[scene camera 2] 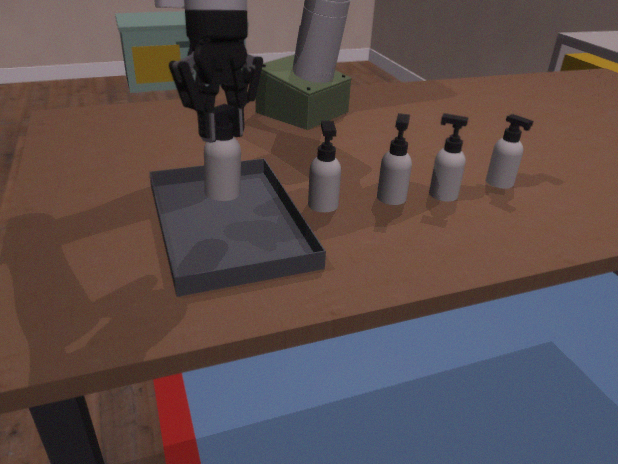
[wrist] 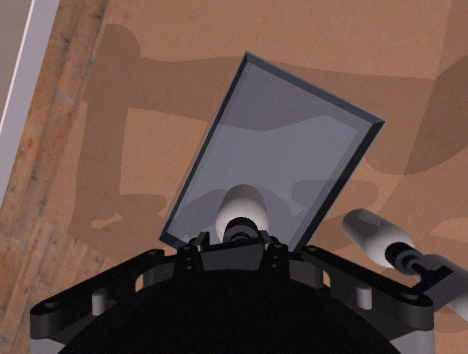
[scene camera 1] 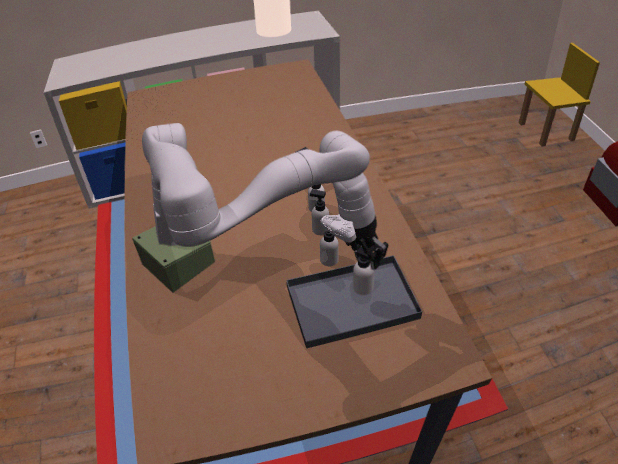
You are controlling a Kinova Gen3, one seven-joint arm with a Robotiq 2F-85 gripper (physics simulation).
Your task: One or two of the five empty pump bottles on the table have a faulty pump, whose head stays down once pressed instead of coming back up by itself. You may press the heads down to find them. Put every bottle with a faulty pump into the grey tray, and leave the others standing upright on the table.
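Frame: origin at the arm's base, x back, y left, z down, level; metres.
Seen in the pictures: gripper, fingertip midpoint: (scene camera 2: 222, 139) (wrist: 233, 242) (scene camera 1: 368, 263); arm's base, origin of the base link: (scene camera 2: 313, 73).
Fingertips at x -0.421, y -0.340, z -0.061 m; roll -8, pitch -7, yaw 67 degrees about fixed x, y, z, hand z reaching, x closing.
Note:
Offsets run from my fingertips to a thing's top centre. Level surfaces: height alone.
My gripper (scene camera 1: 370, 256) (scene camera 2: 221, 125) (wrist: 233, 242) is shut on the neck of a white pump bottle {dx +0.010, dy +0.002, dz -0.041 m} (scene camera 1: 363, 280) (scene camera 2: 222, 170) (wrist: 243, 207) and holds it upright over the back part of the grey tray {dx +0.030, dy +0.011, dz +0.123 m} (scene camera 1: 327, 327) (scene camera 2: 250, 273) (wrist: 285, 105). Its base looks a little above the tray floor; its pump head is hidden by the fingers. A bottle {dx +0.029, dy +0.174, dz +0.013 m} (scene camera 1: 329, 251) (scene camera 2: 324, 186) (wrist: 375, 235) stands upright beside the tray. A second {dx +0.008, dy +0.294, dz +0.013 m} (scene camera 2: 395, 177), a third {dx -0.015, dy +0.386, dz +0.013 m} (scene camera 2: 448, 174) and a fourth bottle {dx -0.016, dy +0.516, dz +0.028 m} (scene camera 2: 504, 162) stand in a row beyond. These four heads are up on their stems.
The arm's green base block (scene camera 1: 175, 260) (scene camera 2: 305, 102) stands on the wooden table {dz +0.153 m} (scene camera 1: 200, 375) (scene camera 2: 400, 255). The arm's forearm (scene camera 1: 280, 180) passes above the table and partly covers the far end of the row in the first scene view. A shelf unit (scene camera 1: 190, 47) stands behind the table.

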